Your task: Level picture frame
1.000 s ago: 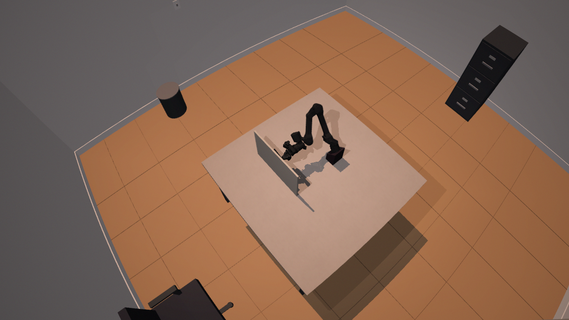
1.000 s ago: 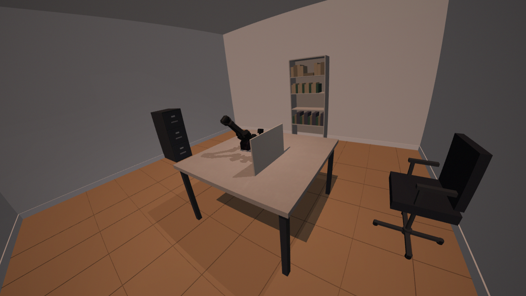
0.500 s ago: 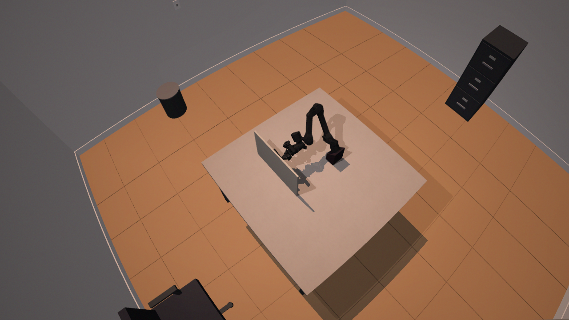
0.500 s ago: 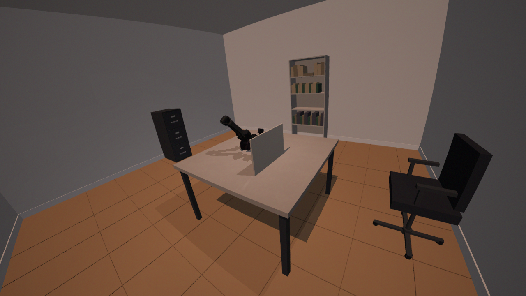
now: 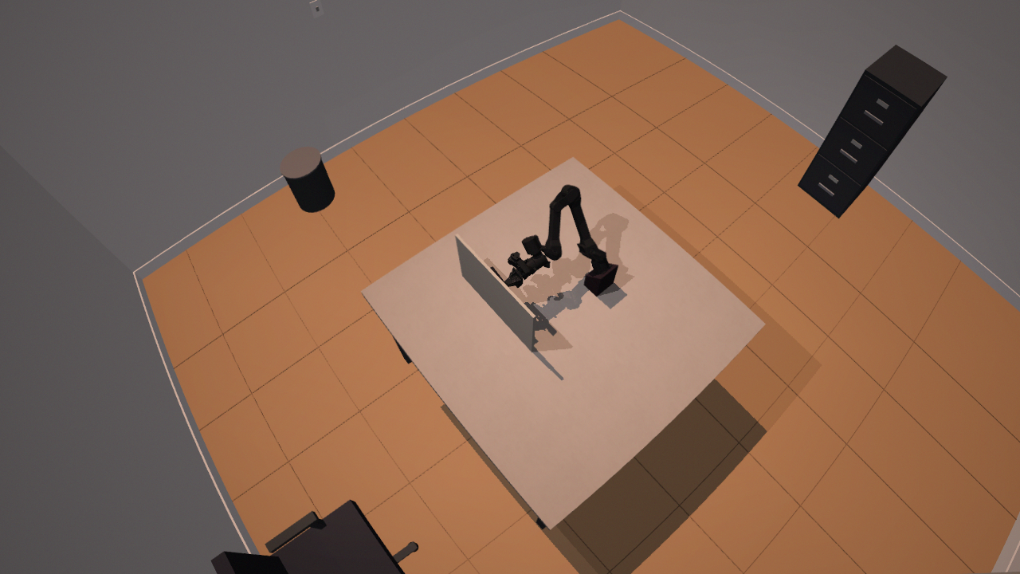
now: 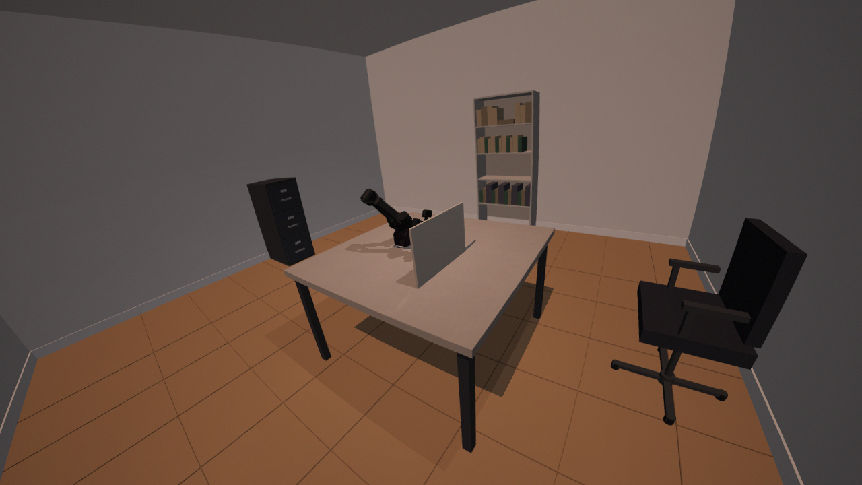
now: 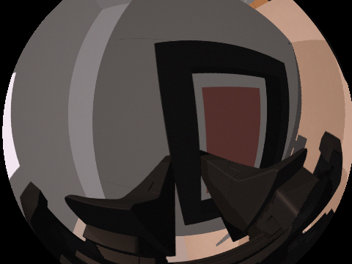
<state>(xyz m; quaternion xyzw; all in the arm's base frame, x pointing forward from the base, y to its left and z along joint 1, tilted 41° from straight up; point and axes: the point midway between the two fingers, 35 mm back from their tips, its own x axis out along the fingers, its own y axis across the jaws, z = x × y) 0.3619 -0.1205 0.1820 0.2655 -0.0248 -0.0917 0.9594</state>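
The picture frame lies 5 cm below my gripper tip and 1 cm to the right of it. The rest, counted from my gripper tip: grey wall panel 6 cm below, 2 cm to the right, 2 cm ahead.
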